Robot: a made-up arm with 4 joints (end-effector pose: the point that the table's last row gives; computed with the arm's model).
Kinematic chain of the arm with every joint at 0, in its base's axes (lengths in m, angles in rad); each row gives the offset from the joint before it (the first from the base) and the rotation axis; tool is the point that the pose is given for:
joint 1: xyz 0 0 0.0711 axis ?
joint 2: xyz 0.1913 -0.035 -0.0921 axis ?
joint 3: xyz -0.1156 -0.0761 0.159 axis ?
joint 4: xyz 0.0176 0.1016 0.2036 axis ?
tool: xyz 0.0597 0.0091 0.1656
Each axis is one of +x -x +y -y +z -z.
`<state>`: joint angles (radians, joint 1 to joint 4).
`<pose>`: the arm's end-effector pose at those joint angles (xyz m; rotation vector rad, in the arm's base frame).
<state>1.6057 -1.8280 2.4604 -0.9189</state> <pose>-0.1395 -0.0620 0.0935 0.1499 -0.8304 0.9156</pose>
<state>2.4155 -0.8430 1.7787 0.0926</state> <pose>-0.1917 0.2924 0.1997 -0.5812 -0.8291 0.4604</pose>
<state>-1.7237 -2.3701 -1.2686 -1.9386</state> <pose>0.1949 0.0259 -0.0149 -0.2481 -1.9493 -0.0730</pose>
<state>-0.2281 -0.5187 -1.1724 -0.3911</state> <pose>0.3451 0.1671 0.2068 -0.8394 0.7033 -0.5932</pose>
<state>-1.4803 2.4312 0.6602 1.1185</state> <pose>0.4832 -0.3967 0.0726 -2.1679 1.2294 -1.7195</pose>
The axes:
joint 1: -x
joint 2: +z
joint 3: +x
joint 4: -y

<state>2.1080 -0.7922 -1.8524 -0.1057</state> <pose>0.3479 -0.1967 0.0146 2.1224 0.1763 1.0982</pose>
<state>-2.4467 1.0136 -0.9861 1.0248</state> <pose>-0.1473 -0.0506 -0.0984 1.2379 -1.9279 -0.9074</pose>
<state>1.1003 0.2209 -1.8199 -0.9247</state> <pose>0.2281 -0.0372 -0.0838 -2.7249 0.0417 -1.0203</pose>
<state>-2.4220 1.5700 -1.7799 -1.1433</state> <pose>0.0773 0.0251 0.1643 0.7902 -0.3104 -0.3729</pose>
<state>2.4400 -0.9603 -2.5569 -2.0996</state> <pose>0.0928 0.0601 0.1891 -0.3458 1.5400 1.7669</pose>
